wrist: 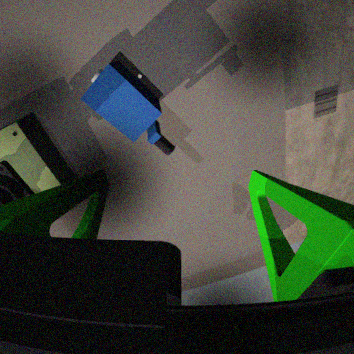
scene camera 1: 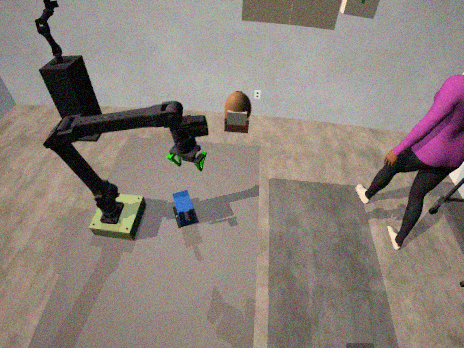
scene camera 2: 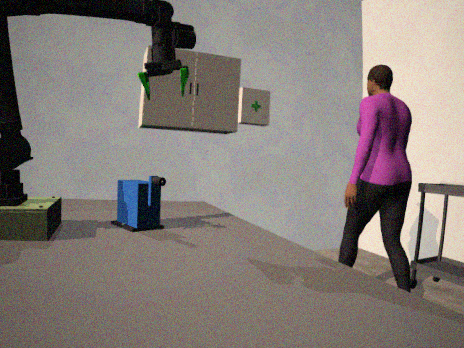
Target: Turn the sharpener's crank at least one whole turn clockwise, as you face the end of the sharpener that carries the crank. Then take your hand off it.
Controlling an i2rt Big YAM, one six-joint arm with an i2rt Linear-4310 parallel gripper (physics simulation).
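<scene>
You'd find my gripper in the pictures, and the wrist view shows it too. There's a blue sharpener in the pictures as well.
</scene>
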